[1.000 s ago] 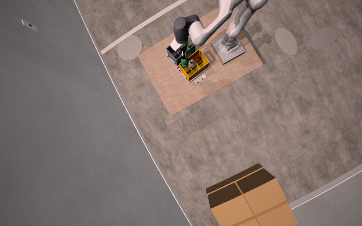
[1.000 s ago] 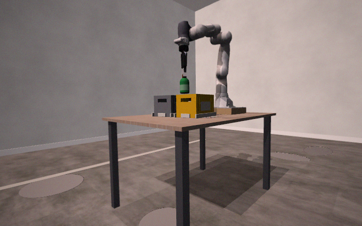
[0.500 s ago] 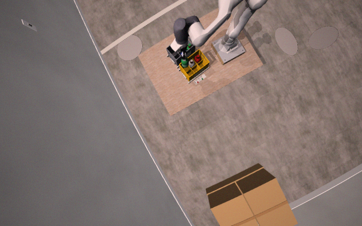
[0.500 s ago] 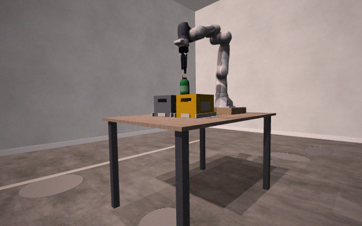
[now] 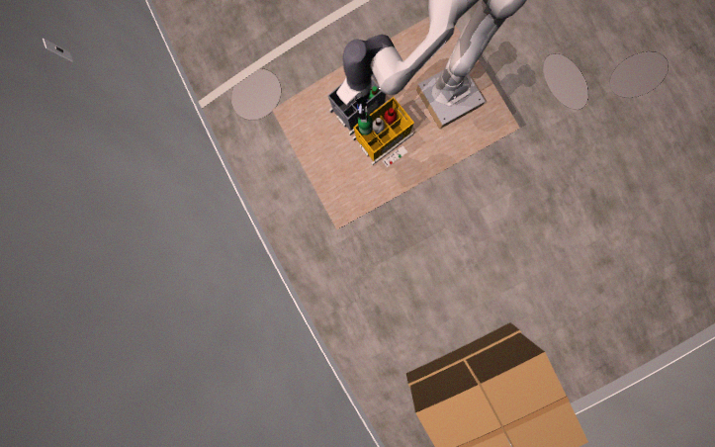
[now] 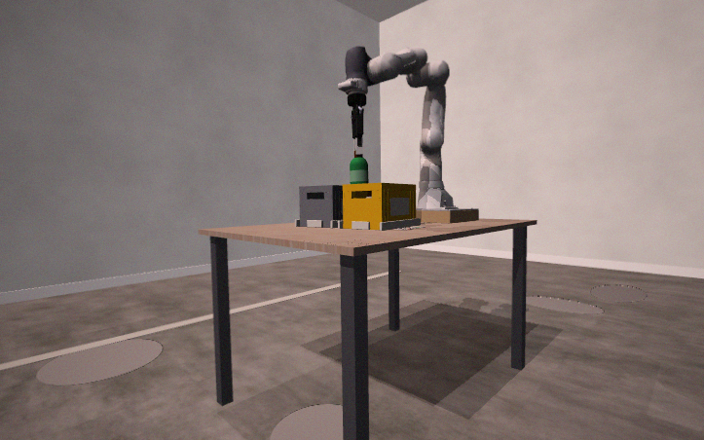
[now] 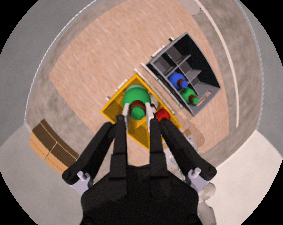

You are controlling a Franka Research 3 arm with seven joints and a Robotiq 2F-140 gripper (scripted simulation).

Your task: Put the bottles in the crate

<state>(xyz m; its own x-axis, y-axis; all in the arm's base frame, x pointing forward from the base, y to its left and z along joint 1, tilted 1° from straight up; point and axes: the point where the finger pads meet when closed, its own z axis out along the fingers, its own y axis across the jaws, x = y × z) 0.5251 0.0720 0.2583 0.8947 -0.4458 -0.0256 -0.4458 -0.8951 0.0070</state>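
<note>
Now: hand 240 mm above the white bottle, 80 mm past it and 20 mm to the left of it. The rest, counted from my hand: blue bottle: 240 mm below, 170 mm to the right, 50 mm behind; yellow crate: 240 mm below, 100 mm behind, 20 mm to the left; red bottle: 240 mm below, 170 mm behind, 40 mm to the right.
</note>
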